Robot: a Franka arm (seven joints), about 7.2 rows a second.
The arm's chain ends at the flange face. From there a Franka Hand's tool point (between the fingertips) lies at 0.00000 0.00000 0.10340 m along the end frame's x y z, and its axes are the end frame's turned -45 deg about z.
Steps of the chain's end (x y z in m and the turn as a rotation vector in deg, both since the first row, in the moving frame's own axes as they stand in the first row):
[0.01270 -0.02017 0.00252 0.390 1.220 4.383]
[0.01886 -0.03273 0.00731 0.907 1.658 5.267]
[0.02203 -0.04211 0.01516 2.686 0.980 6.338]
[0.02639 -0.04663 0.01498 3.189 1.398 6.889]
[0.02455 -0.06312 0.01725 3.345 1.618 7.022]
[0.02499 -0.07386 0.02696 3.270 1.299 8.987]
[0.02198 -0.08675 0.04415 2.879 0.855 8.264]
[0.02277 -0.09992 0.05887 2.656 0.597 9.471]
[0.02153 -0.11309 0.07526 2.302 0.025 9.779]
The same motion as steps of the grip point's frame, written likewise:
[0.02525 -0.00415 0.00249 -0.587 1.138 4.383]
[0.03970 -0.00870 0.00725 -0.531 1.814 5.267]
[0.05014 -0.01611 0.01503 1.206 2.592 6.338]
[0.05761 -0.01624 0.01479 1.266 3.243 6.889]
[0.06844 -0.02908 0.01703 1.221 3.509 7.022]
[0.07590 -0.03660 0.02677 1.394 3.231 8.987]
[0.08182 -0.04803 0.04401 1.431 2.640 8.264]
[0.09110 -0.05683 0.05875 1.456 2.300 9.471]
[0.09839 -0.06738 0.07518 1.610 1.645 9.779]

